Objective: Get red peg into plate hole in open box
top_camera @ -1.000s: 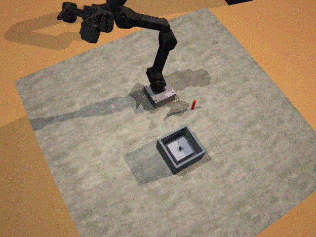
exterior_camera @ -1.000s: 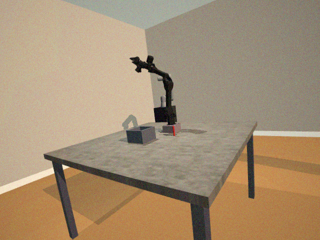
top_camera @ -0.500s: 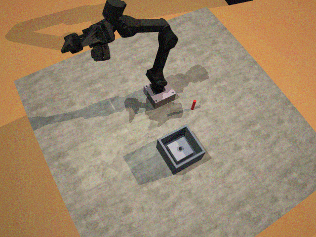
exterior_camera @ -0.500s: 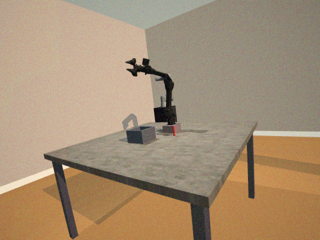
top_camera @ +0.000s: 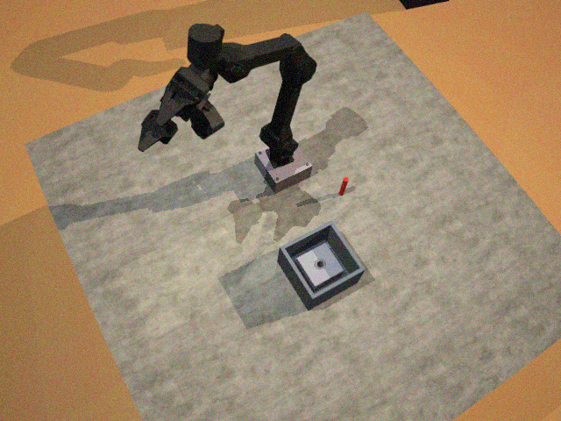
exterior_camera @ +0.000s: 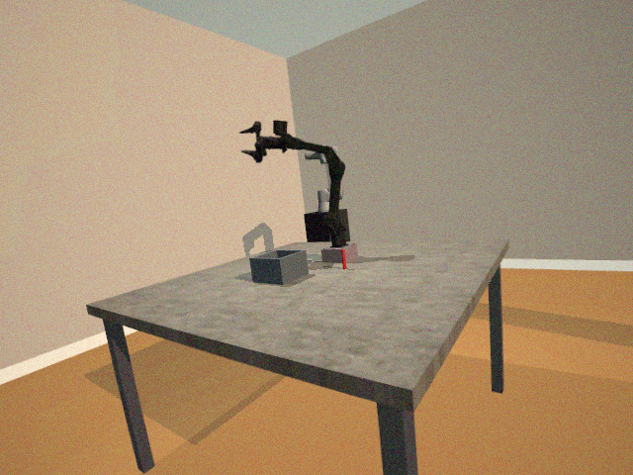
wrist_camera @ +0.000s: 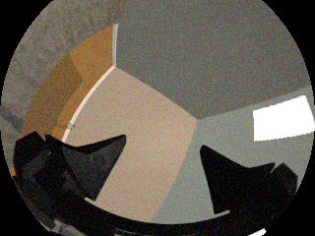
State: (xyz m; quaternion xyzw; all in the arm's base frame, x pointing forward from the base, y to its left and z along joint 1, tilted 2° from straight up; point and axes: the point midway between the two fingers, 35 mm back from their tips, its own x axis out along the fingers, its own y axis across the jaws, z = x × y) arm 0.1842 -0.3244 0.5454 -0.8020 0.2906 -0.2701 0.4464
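Right now the red peg is 560 mm below my gripper tip, 510 mm to the left of it and 60 mm behind it. Also, from my gripper tip: light plate 560 mm below, 340 mm to the left, 140 mm ahead; grey box 570 mm below, 340 mm to the left, 140 mm ahead.
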